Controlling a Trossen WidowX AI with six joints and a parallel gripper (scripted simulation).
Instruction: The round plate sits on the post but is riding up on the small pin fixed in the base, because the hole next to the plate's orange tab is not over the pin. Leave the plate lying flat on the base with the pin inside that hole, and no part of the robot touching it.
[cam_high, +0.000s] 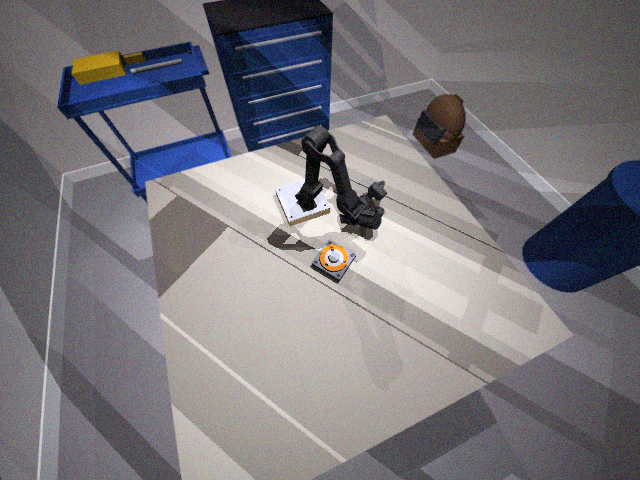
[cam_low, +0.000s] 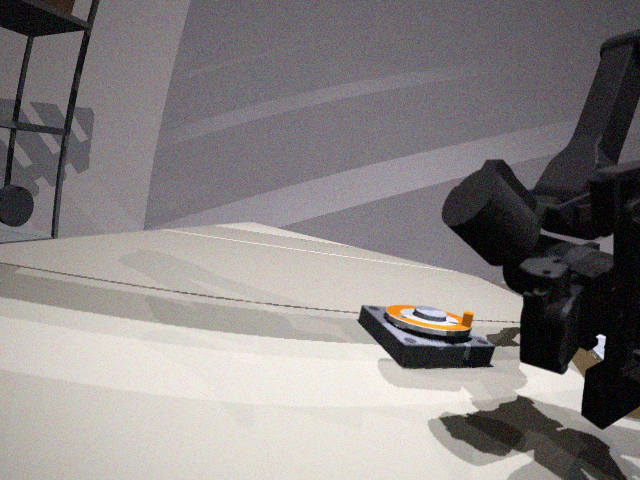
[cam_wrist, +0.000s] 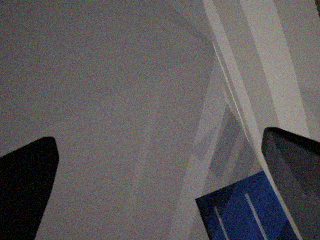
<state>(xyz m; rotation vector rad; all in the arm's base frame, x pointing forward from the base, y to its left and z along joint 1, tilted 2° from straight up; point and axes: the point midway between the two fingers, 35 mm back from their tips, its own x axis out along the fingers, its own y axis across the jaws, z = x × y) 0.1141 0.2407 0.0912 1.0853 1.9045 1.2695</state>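
My gripper tip is 270 mm to the left of the round plate, 150 mm short of it and 90 mm above it. Also, from my gripper tip: square base 280 mm to the right, 170 mm ahead, 110 mm below.
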